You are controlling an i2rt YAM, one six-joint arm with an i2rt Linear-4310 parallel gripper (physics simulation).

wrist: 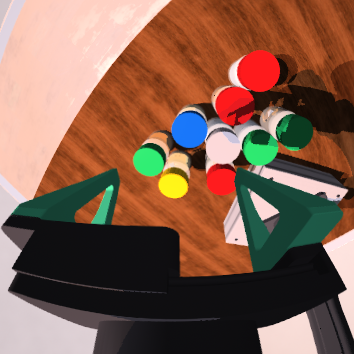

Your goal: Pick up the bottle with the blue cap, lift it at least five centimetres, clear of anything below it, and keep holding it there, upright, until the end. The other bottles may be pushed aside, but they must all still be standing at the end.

Observation:
I see my gripper and a yellow-capped bottle.

